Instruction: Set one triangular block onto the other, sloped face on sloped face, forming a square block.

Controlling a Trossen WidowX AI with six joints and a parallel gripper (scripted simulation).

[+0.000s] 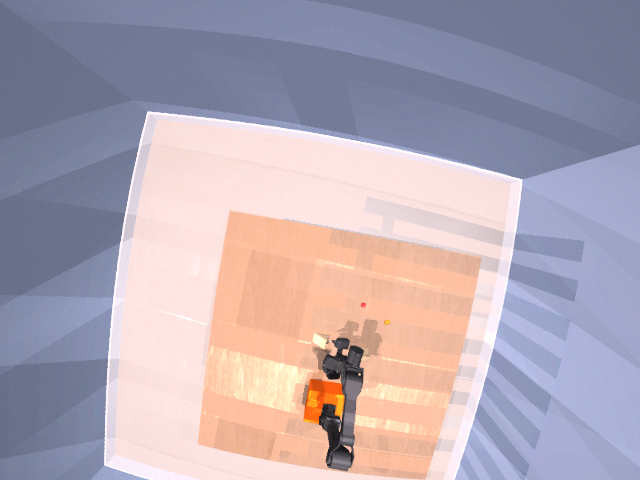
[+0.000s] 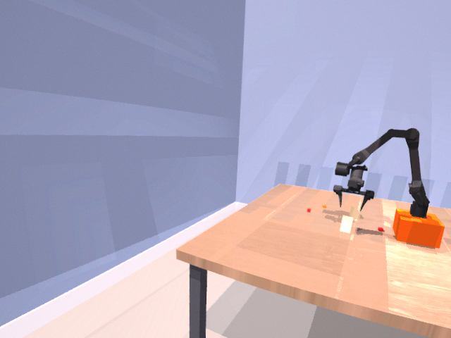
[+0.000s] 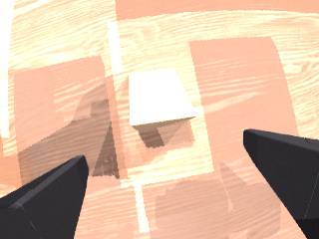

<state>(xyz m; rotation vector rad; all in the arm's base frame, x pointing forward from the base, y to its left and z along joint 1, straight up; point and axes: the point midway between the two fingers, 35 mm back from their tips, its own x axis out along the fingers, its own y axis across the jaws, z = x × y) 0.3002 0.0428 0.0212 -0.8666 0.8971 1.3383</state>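
The tan triangular block lies 3 cm to the left of my gripper tip and 7 cm below it. Also, from my gripper tip: small orange cube (15 cm ahead, 26 cm to the right, 9 cm below).
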